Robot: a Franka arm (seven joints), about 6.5 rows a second.
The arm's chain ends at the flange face. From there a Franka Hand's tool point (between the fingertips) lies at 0.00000 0.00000 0.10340 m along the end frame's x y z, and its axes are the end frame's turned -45 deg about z.
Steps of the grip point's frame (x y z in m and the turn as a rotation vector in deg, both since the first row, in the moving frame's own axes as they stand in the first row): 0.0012, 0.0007, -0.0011, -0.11, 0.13, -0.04; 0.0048, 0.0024, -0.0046, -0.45, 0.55, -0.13; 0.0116, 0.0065, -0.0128, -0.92, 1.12, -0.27; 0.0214, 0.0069, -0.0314, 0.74, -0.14, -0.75; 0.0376, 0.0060, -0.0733, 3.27, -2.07, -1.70; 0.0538, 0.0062, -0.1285, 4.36, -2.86, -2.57; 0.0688, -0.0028, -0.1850, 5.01, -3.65, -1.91
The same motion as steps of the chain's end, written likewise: 0.0010, -0.0003, -0.0011, 0.01, 0.17, -0.04; 0.0038, -0.0016, -0.0046, 0.07, 0.71, -0.13; 0.0102, -0.0033, -0.0128, 0.14, 1.44, -0.27; 0.0211, -0.0095, -0.0314, 0.42, -0.62, -0.75; 0.0377, -0.0209, -0.0731, 0.85, -3.78, -1.70; 0.0517, -0.0320, -0.1281, 1.06, -5.11, -2.57; 0.0577, -0.0491, -0.1844, 0.96, -6.12, -1.91
